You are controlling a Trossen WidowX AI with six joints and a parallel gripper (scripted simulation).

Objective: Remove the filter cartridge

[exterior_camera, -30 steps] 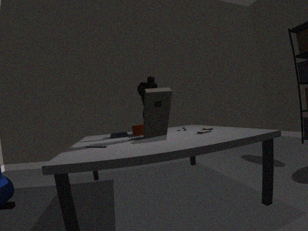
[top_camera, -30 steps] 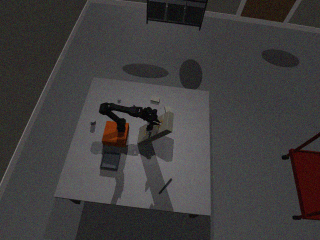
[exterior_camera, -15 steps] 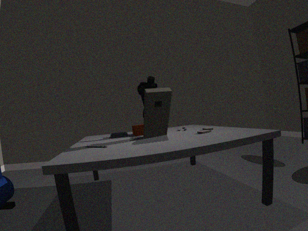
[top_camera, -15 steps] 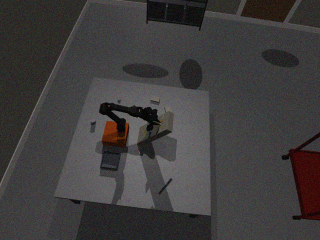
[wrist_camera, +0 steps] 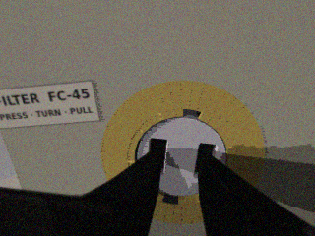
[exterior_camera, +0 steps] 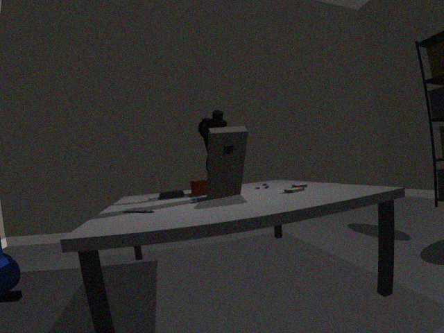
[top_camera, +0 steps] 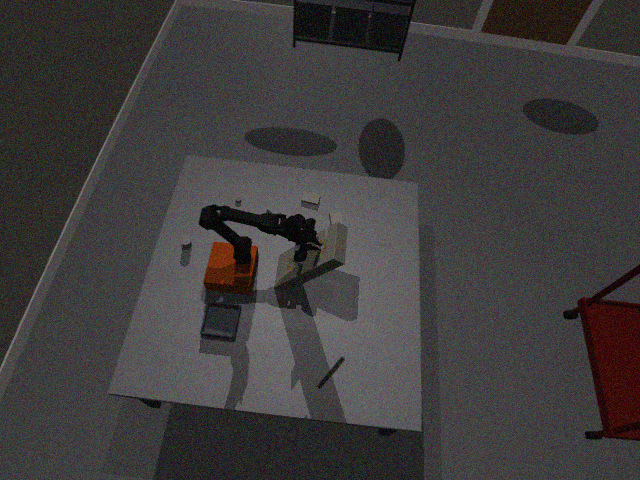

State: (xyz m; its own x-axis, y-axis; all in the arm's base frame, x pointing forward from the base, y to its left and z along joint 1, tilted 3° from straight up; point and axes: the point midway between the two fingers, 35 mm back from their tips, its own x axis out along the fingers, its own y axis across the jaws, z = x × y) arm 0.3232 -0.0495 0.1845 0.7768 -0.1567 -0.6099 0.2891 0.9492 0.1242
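My gripper tip is now 10 mm short of the round filter cartridge and 10 mm above it. Also, from my gripper tip: dark tray 440 mm behind, 260 mm below, 210 mm to the right; beige service panel 80 mm below, 30 mm behind, 10 mm to the left.
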